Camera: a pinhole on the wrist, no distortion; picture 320 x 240 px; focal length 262.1 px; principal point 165.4 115.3 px. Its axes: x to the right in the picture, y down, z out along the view. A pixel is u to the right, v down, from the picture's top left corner.
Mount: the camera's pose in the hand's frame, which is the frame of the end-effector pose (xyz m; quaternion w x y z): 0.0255 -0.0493 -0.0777 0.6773 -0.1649 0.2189 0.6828
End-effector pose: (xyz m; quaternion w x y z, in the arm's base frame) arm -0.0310 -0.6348 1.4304 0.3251 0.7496 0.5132 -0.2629
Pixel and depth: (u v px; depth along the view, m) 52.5 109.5 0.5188
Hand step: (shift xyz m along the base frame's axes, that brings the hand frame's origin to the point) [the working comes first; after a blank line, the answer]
In the camera's frame: -0.2235 -0.0115 0.5188

0.0270 -0.3227 -0.3631
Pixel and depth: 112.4 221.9 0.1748
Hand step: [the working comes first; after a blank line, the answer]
In the camera's frame: -0.0353 0.0711 0.1748

-0.0044 -0.0941 -0.0356
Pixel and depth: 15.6 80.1 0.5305
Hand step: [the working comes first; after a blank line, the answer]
In the camera's frame: -0.3032 -0.0712 0.5305

-0.0137 -0.3044 -0.4530
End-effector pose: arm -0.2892 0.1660 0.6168 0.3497 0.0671 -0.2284 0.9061
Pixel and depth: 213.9 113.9 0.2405
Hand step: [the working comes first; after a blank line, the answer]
In the camera's frame: 0.0445 -0.0013 0.2405

-0.1117 -0.0963 0.0617
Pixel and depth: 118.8 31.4 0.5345
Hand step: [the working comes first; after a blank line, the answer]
In the camera's frame: -0.0950 -0.1711 0.5345

-0.2900 -0.1430 0.3792
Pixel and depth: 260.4 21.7 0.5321
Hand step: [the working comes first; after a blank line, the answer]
In the camera's frame: 0.1929 -0.1900 0.5321

-0.4541 -0.2246 0.1564
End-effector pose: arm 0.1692 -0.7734 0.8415 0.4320 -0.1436 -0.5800 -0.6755
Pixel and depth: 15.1 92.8 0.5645
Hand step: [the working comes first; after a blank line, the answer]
In the camera's frame: -0.3237 -0.0485 0.5645

-0.2697 0.4620 0.2273
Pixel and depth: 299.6 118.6 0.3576
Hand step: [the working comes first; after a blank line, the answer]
In the camera's frame: 0.1831 0.0045 0.3576

0.1559 0.1152 0.2599
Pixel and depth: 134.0 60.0 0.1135
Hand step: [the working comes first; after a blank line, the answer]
In the camera's frame: -0.0136 -0.0239 0.1135

-0.0427 -0.0024 0.0458
